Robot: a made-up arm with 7 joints.
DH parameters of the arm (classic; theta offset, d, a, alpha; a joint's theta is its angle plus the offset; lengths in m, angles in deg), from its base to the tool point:
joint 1: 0 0.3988 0 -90
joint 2: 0 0 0 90
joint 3: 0 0.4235 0.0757 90
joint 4: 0 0 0.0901 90
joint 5: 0 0.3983 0 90
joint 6: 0 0 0.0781 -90
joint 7: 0 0.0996 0 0
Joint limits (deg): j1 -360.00..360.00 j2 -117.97..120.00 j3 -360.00..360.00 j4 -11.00..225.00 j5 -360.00..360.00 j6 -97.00..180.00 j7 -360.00..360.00
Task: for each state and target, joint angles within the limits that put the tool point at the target. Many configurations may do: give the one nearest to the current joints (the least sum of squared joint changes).
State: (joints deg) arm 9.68 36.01 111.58 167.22 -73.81 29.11 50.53
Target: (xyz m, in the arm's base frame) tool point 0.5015 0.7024 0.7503
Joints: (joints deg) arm 25.93 67.66 94.86 130.76 -73.98 37.21 50.53
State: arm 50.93 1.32 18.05 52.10 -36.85 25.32 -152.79
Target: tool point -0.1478 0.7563 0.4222
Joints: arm 78.12 40.20 27.62 82.53 -35.32 20.73 -152.79
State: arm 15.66 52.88 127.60 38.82 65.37 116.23 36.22
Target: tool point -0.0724 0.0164 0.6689
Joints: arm 18.74 65.31 147.74 20.87 62.76 124.47 36.22
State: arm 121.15 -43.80 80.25 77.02 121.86 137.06 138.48
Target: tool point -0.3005 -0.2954 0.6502
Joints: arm 122.83 -38.58 62.74 41.58 111.62 150.26 138.48
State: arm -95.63 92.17 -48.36 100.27 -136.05 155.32 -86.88
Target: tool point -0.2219 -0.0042 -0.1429
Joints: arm -114.50 120.00 -15.05 53.58 -134.07 150.74 -86.88
